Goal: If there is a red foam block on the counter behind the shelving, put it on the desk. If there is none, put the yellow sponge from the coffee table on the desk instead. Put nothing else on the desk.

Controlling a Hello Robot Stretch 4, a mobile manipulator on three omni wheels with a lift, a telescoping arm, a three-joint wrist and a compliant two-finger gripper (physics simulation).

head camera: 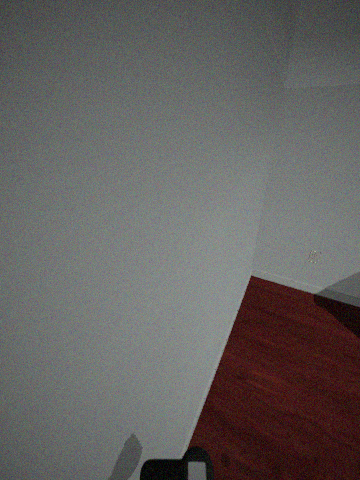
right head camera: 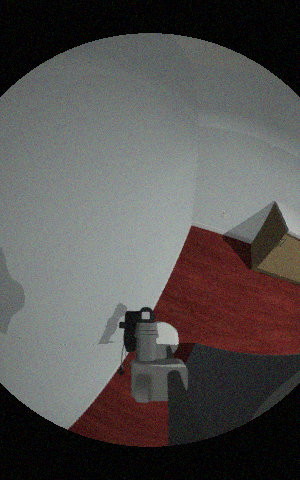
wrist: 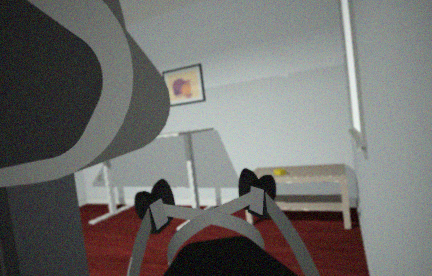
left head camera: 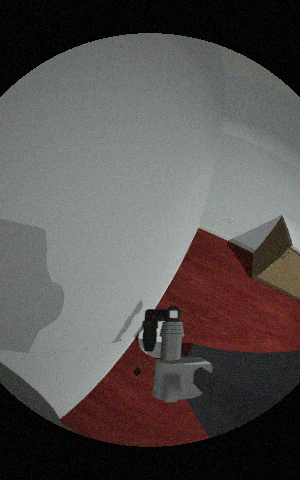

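Seen in the pictures: gripper, fingertip midpoint: [right head camera: 130, 376] [wrist: 205, 190] [left head camera: 146, 376]; robot's base, link origin: [right head camera: 158, 339] [left head camera: 158, 337].
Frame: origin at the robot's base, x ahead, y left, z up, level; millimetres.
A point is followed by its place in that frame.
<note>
My gripper [wrist: 205, 190] @(y 79, x -144, z 900 mm) is open and empty, its two black fingertips far apart. Beyond it in the wrist view, the yellow sponge [wrist: 280, 172] @(y 750, x -2384, z 450 mm) lies on the pale wooden coffee table [wrist: 320, 171] @(y 1104, x -2330, z 423 mm) at the right. The desk [wrist: 192, 175] @(y -79, x -2815, z 451 mm), with pale legs, stands left of the coffee table, partly hidden by my arm's parts. A brown box-like piece [left head camera: 272, 245] @(y -1507, x 922, z 532 mm) [right head camera: 265, 235] @(y -1526, x 961, z 449 mm), possibly the counter, stands by the far wall at the right in both side head views; I cannot tell which it is. No red foam block shows in these views.
A dark grey surface [left head camera: 240, 380] @(y -336, x -209, z 969 mm) [right head camera: 225, 385] @(y -328, x -225, z 940 mm), likely the shelving's side, lies close at the lower right. A long pale wall [head camera: 125, 250] @(y 91, x 327, z 1356 mm) [left head camera: 125, 175] @(y 123, x 264, z 1456 mm) [right head camera: 110, 175] @(y 44, x 419, z 1418 mm) runs along the left and meets another wall at a corner. Red wooden floor [head camera: 270, 380] @(y -502, x 722, z -27 mm) lies between. A framed picture [wrist: 184, 85] @(y -69, x -3312, z 1478 mm) hangs beyond the desk.
</note>
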